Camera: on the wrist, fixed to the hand. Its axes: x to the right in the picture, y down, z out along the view.
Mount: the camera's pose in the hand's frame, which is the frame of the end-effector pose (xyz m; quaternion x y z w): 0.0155 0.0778 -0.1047 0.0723 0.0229 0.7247 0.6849
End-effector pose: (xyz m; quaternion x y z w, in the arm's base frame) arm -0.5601 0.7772 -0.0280 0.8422 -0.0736 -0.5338 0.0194
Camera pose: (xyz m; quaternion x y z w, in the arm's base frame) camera -0.4672 0.6933 0.0117 0.5371 -0.6989 -0.3269 0.3409
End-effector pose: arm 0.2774 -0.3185 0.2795 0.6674 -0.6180 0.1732 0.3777
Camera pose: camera 0.2304 -0.2502 0.3814 0.0326 -0.8857 0.4523 0.0991
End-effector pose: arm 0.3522 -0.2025 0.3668 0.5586 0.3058 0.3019 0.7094
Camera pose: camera 0.2745 -0.1119 0.4216 0.6486 -0.1573 0.7116 0.2197
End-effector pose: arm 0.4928 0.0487 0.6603 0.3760 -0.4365 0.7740 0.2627
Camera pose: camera 0.3897 0.1039 0.6005 0.0575 0.5095 -0.7607 0.3982
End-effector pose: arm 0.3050 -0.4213 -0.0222 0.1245 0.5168 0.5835 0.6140
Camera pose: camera 0.1743 -0.4329 -0.0165 -0.4908 -0.3200 -0.8101 0.0232
